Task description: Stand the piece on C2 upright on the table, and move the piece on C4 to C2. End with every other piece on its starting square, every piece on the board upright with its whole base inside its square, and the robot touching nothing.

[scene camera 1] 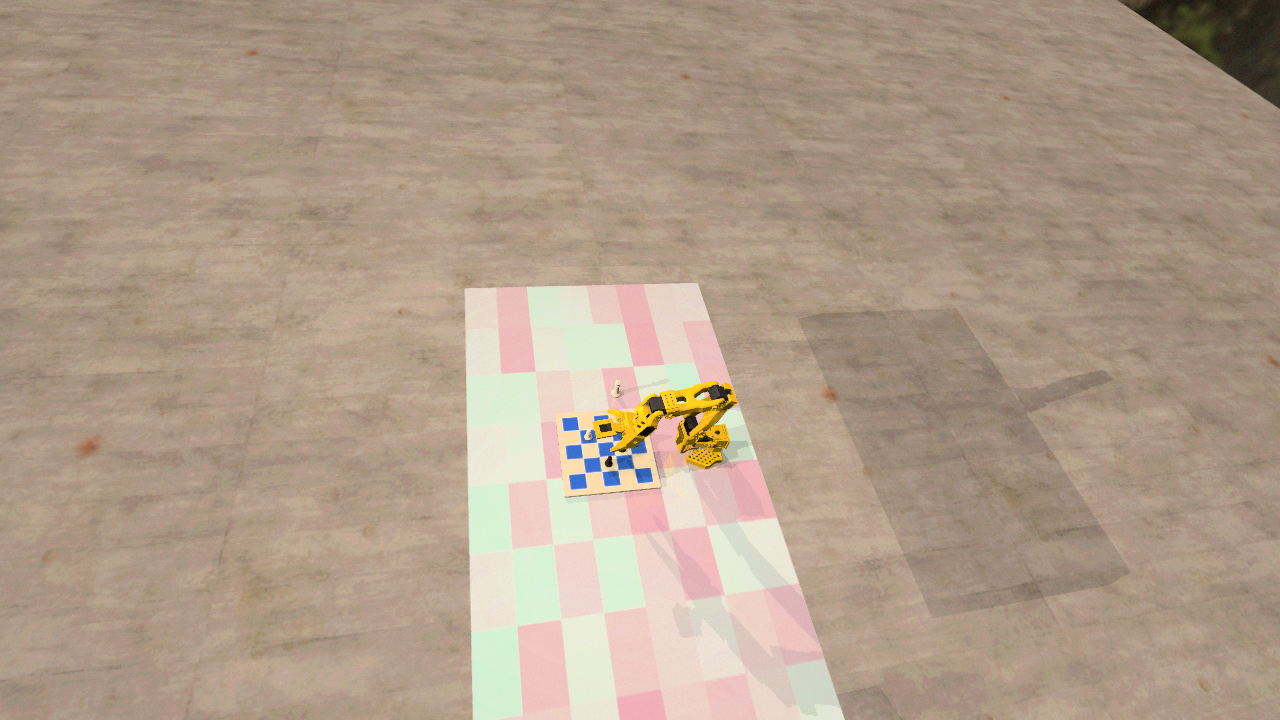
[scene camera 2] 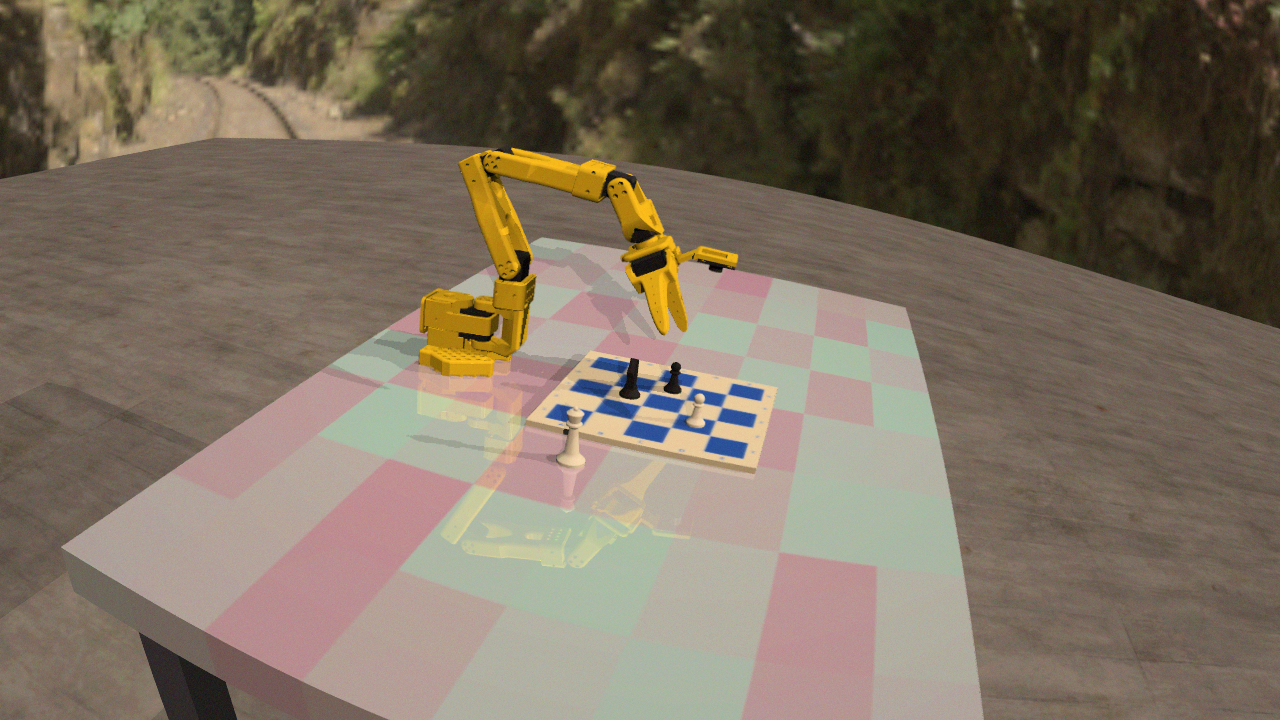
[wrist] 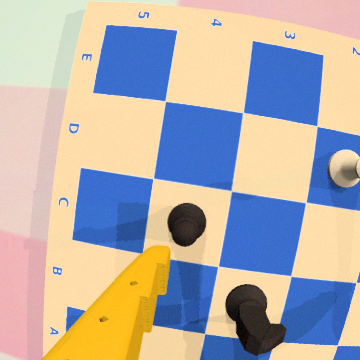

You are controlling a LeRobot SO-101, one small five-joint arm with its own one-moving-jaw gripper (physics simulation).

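Note:
The black pawn stands upright on C4. C2 shows bare in part at the right of the wrist view. A tall white piece with a crown-like top stands upright on the table beside the board. My gripper is open and empty, high above the board and touching no piece. One notched jaw shows in the wrist view, its tip drawn just below and left of the black pawn; the moving jaw is out of that picture.
A white pawn stands on D2. A black knight stands on B3, mostly hidden by the arm in scene camera 1. The arm's base stands on the table beyond the board's A side.

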